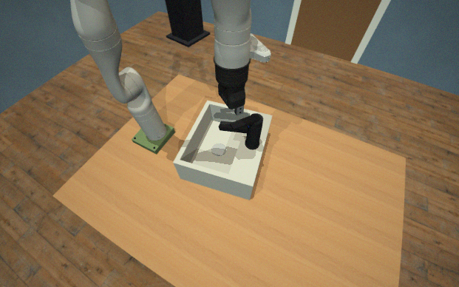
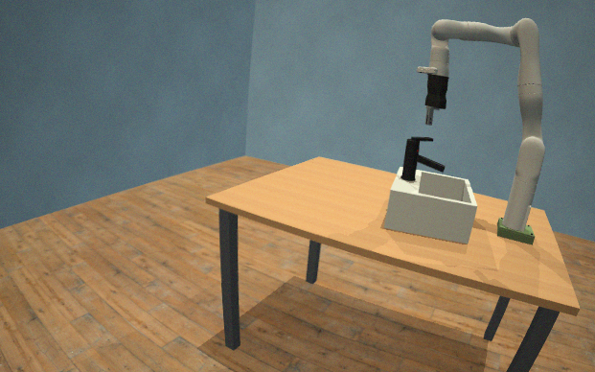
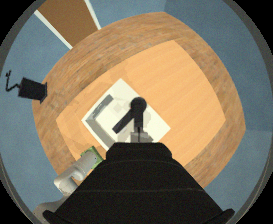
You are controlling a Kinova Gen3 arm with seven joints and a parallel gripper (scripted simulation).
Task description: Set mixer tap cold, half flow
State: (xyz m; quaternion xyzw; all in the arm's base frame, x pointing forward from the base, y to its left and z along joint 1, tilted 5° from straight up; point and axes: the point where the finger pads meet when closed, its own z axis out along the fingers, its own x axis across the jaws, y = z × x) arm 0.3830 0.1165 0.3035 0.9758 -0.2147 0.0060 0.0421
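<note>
My gripper is now 70 mm above the lever, 20 mm to the right of it and 10 mm short of it. From my hand the other things lie so: black mixer tap (110 mm below, 40 mm to the left, 10 mm ahead); white basin (310 mm below, 80 mm behind, 20 mm to the left).
</note>
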